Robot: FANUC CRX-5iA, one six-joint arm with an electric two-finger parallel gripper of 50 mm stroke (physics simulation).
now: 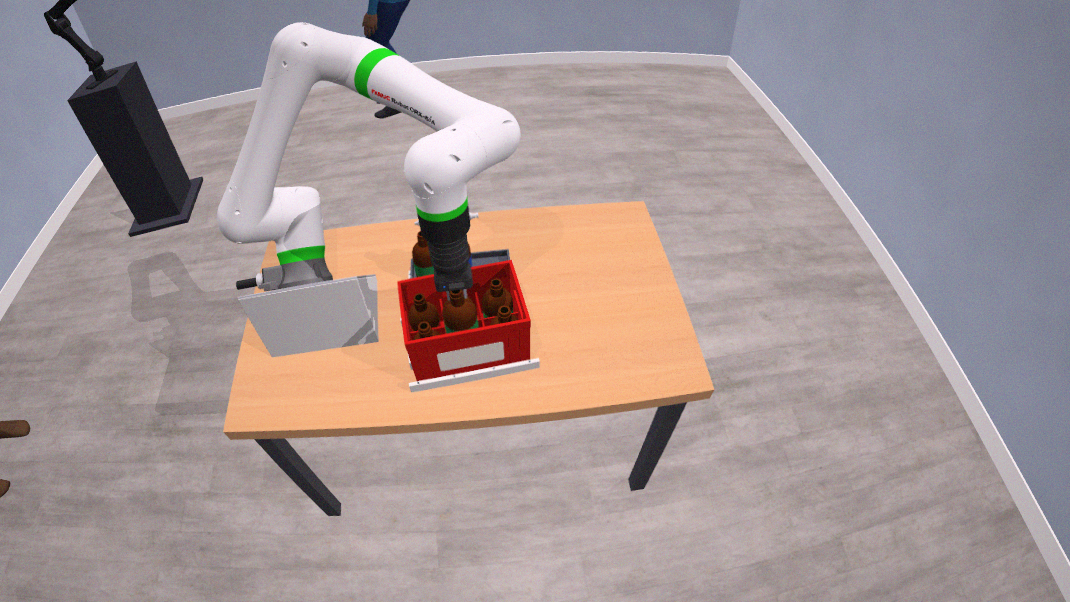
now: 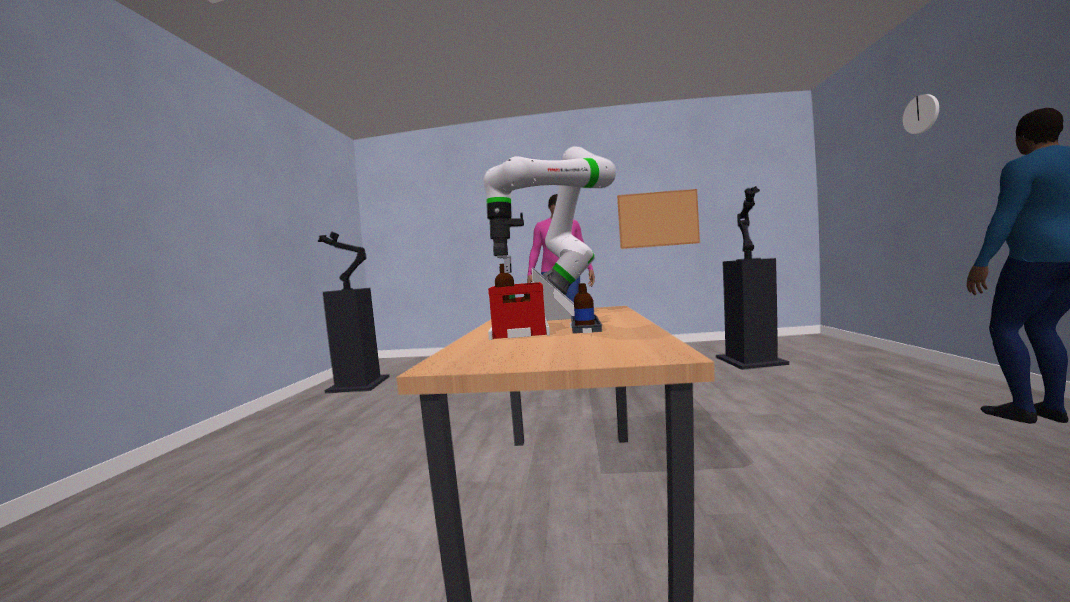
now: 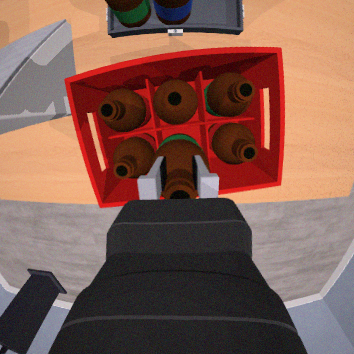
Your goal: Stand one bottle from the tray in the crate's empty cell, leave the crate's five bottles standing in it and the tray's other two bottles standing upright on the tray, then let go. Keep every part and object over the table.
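Frame: origin at the arm's base, x ahead, y left, z up, level; metres.
Seen in the pictures: gripper, between the fingertips: point(image 1: 457, 295) point(image 2: 508, 272) point(image 3: 178, 166); arm's base, origin of its link: point(image 1: 305, 285) point(image 2: 553, 285).
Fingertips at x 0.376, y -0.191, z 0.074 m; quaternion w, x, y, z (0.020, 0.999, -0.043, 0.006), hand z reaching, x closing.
Pixels of each thing's middle, then the offset from my fingertips to it. "pt": a spot on its surface instead. Level surfaces: height alone.
- brown green-label bottle, middle of its body: point(image 3: 179, 168) point(image 1: 459, 314) point(image 2: 504, 284) dx -0.001, dy -0.017, dz -0.041 m
- red crate, middle of its body: point(image 3: 179, 125) point(image 1: 464, 324) point(image 2: 518, 307) dx +0.006, dy +0.029, dz -0.136 m
- grey tray, middle of its body: point(image 3: 174, 7) point(image 1: 460, 269) point(image 2: 585, 323) dx +0.027, dy +0.276, dz -0.211 m
- blue-label bottle, middle of its body: point(image 2: 583, 304) dx +0.023, dy +0.276, dz -0.141 m
- white strip, a spot on its surface: point(image 1: 475, 375) pt dx +0.010, dy -0.075, dz -0.200 m
- wooden table, height of its surface: dz -0.223 m
My gripper point(image 3: 178, 166) point(image 1: 455, 292) is shut on the neck of a brown green-label bottle point(image 3: 180, 155) point(image 1: 459, 312) point(image 2: 503, 279). That bottle is upright over the front middle cell of the red crate point(image 3: 282, 115) point(image 1: 471, 357) point(image 2: 516, 315); its body shows above the crate's rim and its base is hidden. The crate's five other brown bottles stand in the cells around it. On the grey tray point(image 3: 215, 20) point(image 2: 586, 327), behind the crate, stand a green-label bottle point(image 3: 131, 15) point(image 1: 422, 254) and a blue-label bottle point(image 3: 173, 12) point(image 2: 583, 306).
A white strip point(image 1: 475, 375) lies along the crate's front on the wooden table point(image 1: 598, 299) point(image 2: 561, 355). A grey slanted panel point(image 1: 310, 318) point(image 3: 42, 75) stands left of the crate, before the arm's base. The table's front edge is close to the crate.
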